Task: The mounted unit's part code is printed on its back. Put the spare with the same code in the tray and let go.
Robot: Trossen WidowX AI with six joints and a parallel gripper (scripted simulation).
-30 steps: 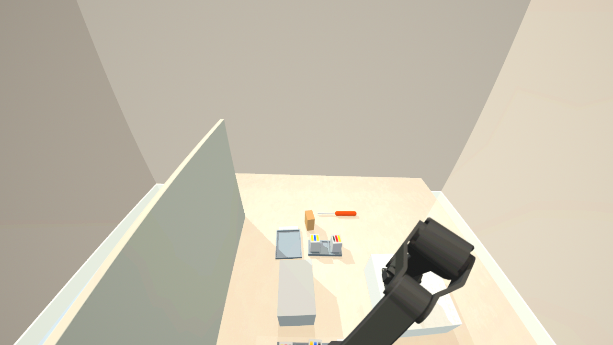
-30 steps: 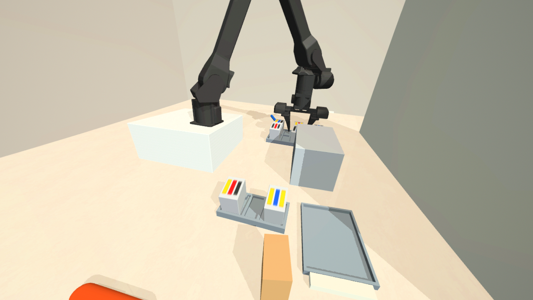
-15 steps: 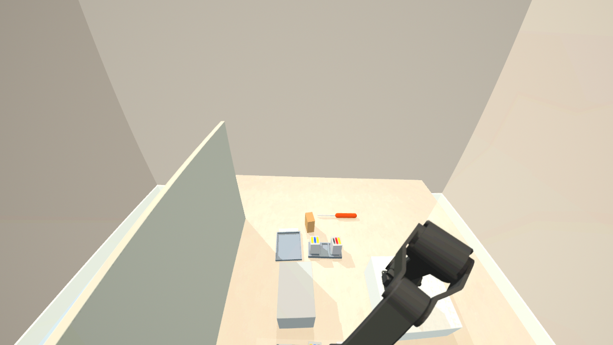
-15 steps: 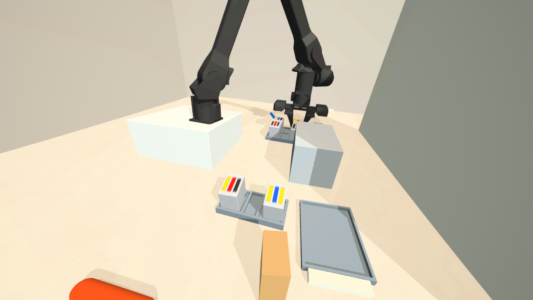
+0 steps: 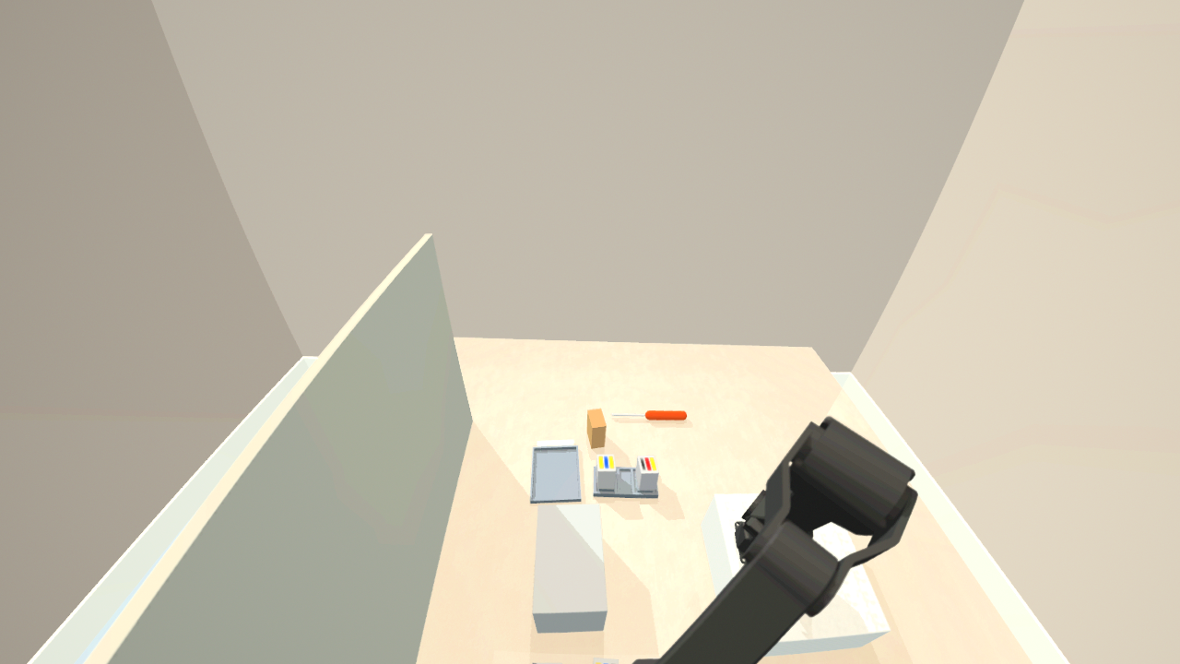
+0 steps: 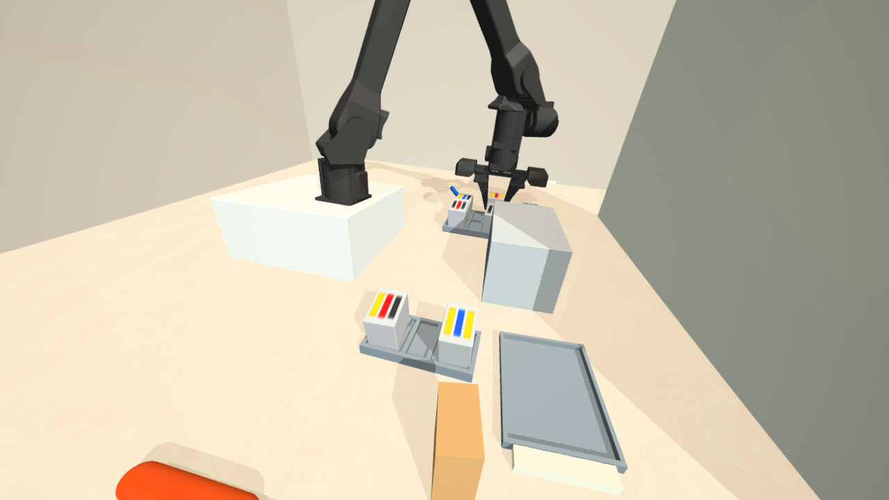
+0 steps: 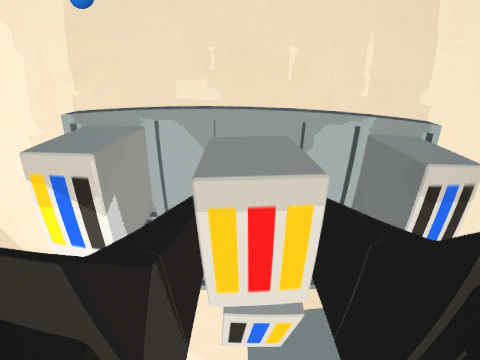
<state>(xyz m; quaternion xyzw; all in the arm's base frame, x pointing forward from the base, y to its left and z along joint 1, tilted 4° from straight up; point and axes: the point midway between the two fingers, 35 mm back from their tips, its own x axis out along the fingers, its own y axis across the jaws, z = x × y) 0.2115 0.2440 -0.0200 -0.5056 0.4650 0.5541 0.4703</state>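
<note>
The grey tray is 13 cm ahead of my gripper tip, 40 cm to the right of it and 3 cm below it. Also, from my gripper tip: grey mounted unit (7 cm ahead, 19 cm to the right, 2 cm above); blue pen (12 cm behind, 14 cm to the left, 3 cm below); grey rack (1 cm behind, 39 cm to the right, 2 cm below).
</note>
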